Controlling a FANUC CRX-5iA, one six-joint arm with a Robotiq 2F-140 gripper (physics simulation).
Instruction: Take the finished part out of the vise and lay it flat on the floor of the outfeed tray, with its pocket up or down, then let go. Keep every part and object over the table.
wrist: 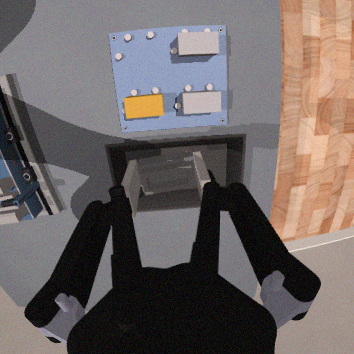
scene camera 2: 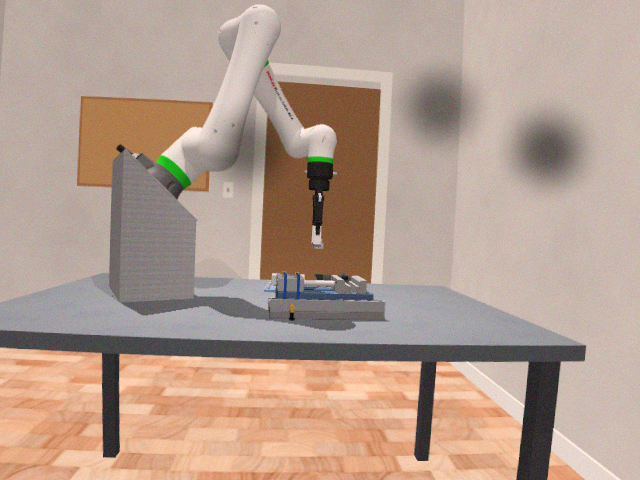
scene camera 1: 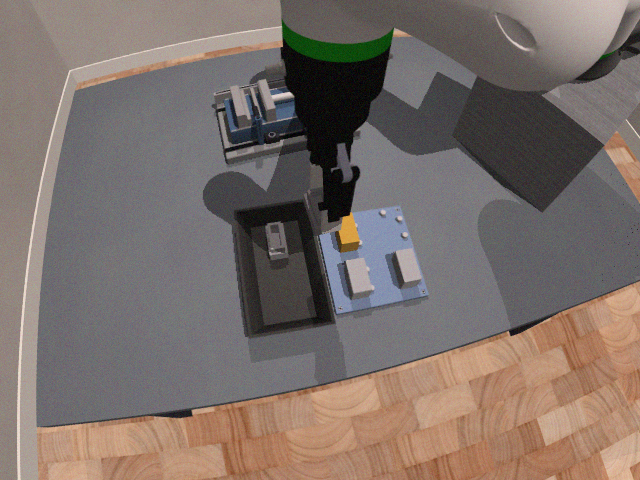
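Where they show: gripper, between the fingertips: (wrist: pixel 165 166) (scene camera 2: pixel 315 243) (scene camera 1: pixel 324 209); arm's base, origin of its link: (scene camera 2: pixel 155 189).
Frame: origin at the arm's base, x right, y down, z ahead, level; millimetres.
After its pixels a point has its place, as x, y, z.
Note:
My gripper (wrist: pixel 165 166) {-268, 156, 485} (scene camera 1: pixel 335 211) {-268, 156, 485} (scene camera 2: pixel 316 233) {-268, 156, 485} is shut on the finished part (wrist: pixel 165 173) {-268, 137, 484} (scene camera 2: pixel 317 243), a grey block held by its two ends. It hangs well above the table, over the vise-side end of the dark outfeed tray (scene camera 1: pixel 242 278) {-321, 284, 620} (wrist: pixel 236 158) {-398, 293, 518}. In the wrist view the part covers much of the tray floor. Another grey part (scene camera 1: pixel 276 240) {-246, 293, 564} lies flat on the tray floor. The blue and grey vise (scene camera 1: pixel 252 116) {38, 266, 621} (scene camera 2: pixel 320 295) {137, 272, 551} (wrist: pixel 19 168) {20, 293, 565} stands behind, with nothing between its jaws.
A light blue fixture plate (scene camera 1: pixel 385 234) {-226, 318, 362} (wrist: pixel 151 67) {-236, 318, 378} beside the tray carries an orange block (scene camera 1: pixel 349 233) {-241, 282, 435} (wrist: pixel 144 106) {-231, 282, 439}, two grey blocks (scene camera 1: pixel 358 276) {-323, 282, 426} (scene camera 1: pixel 407 267) {-309, 282, 339} and several pegs. The grey robot pedestal (scene camera 1: pixel 522 139) {-70, 203, 65} (scene camera 2: pixel 150 242) {128, 158, 58} stands at the table's back right. Wooden floor lies beyond the table edges.

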